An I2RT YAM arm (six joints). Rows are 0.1 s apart.
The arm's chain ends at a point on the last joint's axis. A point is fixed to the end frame.
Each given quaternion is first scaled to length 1.
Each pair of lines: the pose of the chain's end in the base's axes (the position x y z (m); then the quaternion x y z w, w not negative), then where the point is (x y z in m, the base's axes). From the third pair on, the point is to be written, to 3 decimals.
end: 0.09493 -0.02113 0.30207 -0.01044 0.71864 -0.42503 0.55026
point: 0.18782 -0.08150 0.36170
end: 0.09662 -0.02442 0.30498 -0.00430 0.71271 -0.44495 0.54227
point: 0.18717 -0.08658 0.36633
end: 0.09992 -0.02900 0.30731 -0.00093 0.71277 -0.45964 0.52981
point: 0.189 -0.093 0.368
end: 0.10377 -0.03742 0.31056 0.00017 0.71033 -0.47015 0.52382
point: 0.192 -0.102 0.372
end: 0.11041 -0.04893 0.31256 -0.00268 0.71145 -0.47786 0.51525
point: 0.199 -0.114 0.374
